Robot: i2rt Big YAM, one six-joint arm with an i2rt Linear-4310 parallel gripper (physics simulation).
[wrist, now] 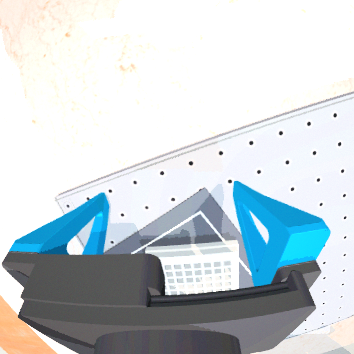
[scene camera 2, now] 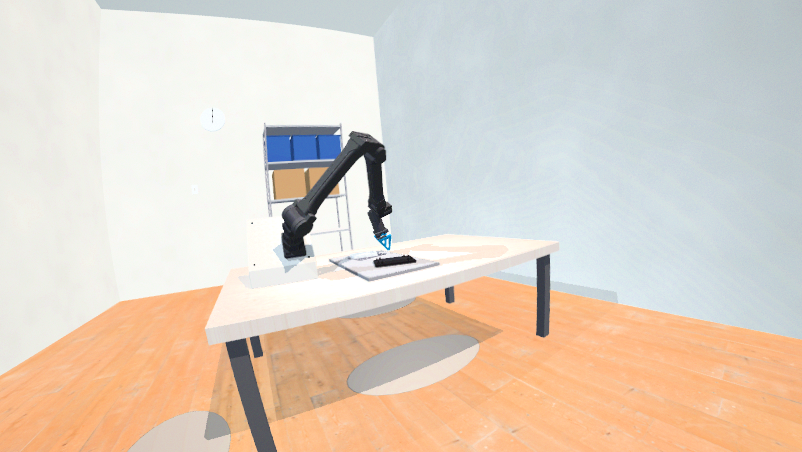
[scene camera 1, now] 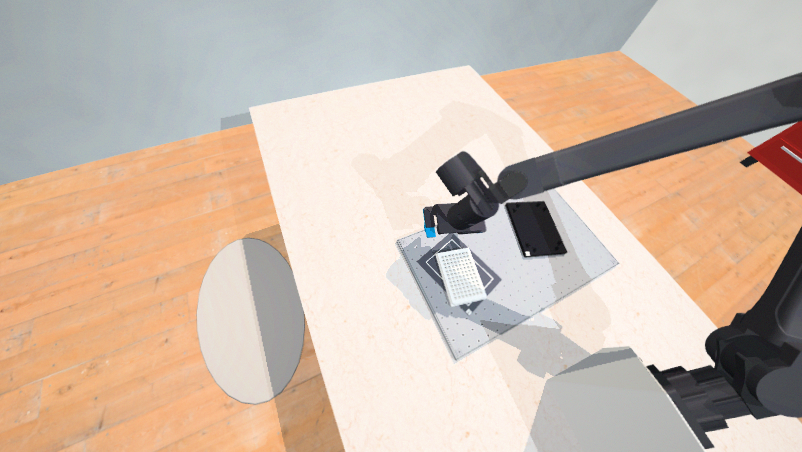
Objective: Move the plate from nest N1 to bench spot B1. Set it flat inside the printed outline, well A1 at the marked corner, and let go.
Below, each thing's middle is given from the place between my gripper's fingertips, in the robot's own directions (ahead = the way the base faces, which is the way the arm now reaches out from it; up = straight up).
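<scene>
I find the black rectangular block (scene camera 1: 532, 224) 250 mm to the right of my hand, 80 mm behind it and 20 mm below it; going by their middles, it is the farthest from my hand of the things named here. The white well plate (scene camera 1: 461, 279) is 10 mm to the left of my hand, 10 mm below it and 130 mm behind it. That leaves the dark grey rectangle with white outline (scene camera 1: 428, 262), which is 20 mm below my hand and 110 mm behind it.
</scene>
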